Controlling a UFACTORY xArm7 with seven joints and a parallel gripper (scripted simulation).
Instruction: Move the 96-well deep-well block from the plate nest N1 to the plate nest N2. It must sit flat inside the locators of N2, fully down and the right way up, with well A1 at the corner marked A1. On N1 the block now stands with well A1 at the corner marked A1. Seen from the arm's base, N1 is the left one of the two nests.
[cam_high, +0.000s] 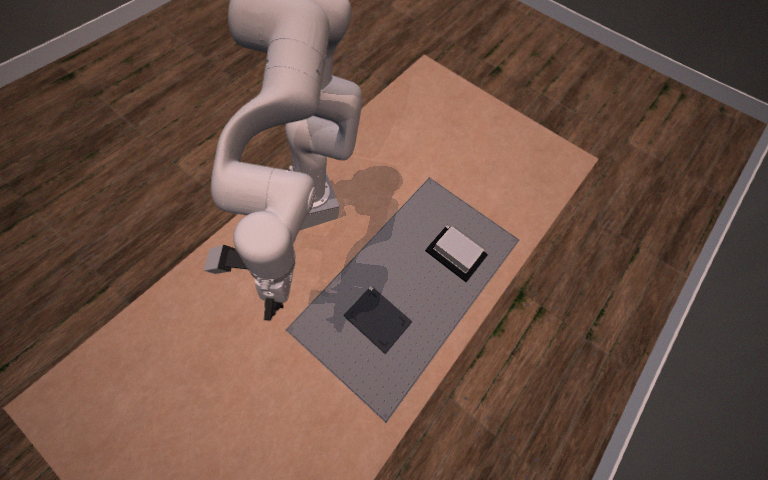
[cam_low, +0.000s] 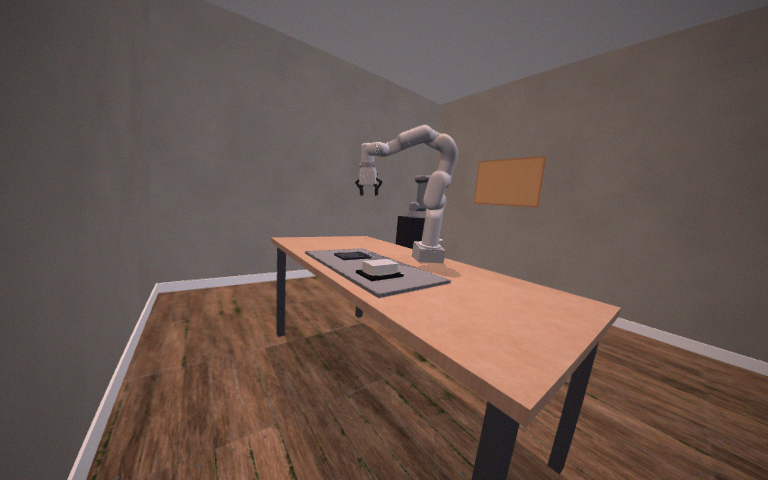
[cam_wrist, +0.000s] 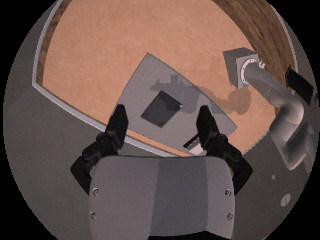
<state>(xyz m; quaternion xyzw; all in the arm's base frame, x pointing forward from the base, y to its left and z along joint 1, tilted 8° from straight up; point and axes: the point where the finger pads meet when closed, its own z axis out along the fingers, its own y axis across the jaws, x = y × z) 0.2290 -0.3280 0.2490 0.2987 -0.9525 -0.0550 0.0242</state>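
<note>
My gripper is now 46 cm to the right of the deep-well block, 31 cm above it and 23 cm short of it. The rest, counted from my hand: nest N1: 46 cm to the left, 34 cm below, 23 cm ahead; nest N2: 34 cm below, 17 cm ahead, 14 cm to the left.
</note>
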